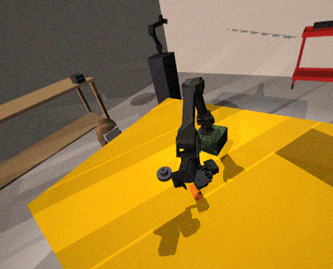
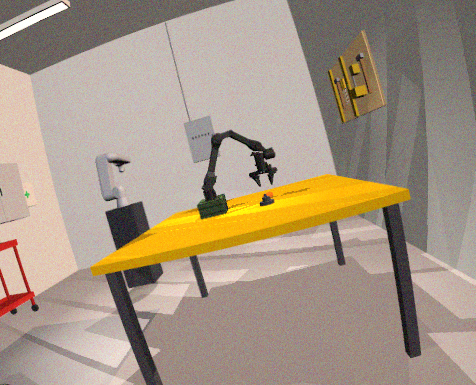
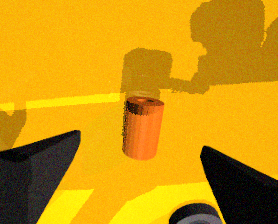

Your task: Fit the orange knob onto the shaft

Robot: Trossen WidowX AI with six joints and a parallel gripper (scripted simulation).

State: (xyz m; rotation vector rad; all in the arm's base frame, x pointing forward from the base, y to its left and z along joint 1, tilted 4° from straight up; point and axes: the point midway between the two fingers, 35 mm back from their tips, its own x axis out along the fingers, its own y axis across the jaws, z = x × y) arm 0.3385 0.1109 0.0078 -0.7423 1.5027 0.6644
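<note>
My gripper tip is now 1 cm past the orange knob, 1 cm to the left of it and 6 cm above it. Round my gripper tip: pedestal 2 cm behind, 21 cm to the right, 5 cm below.
</note>
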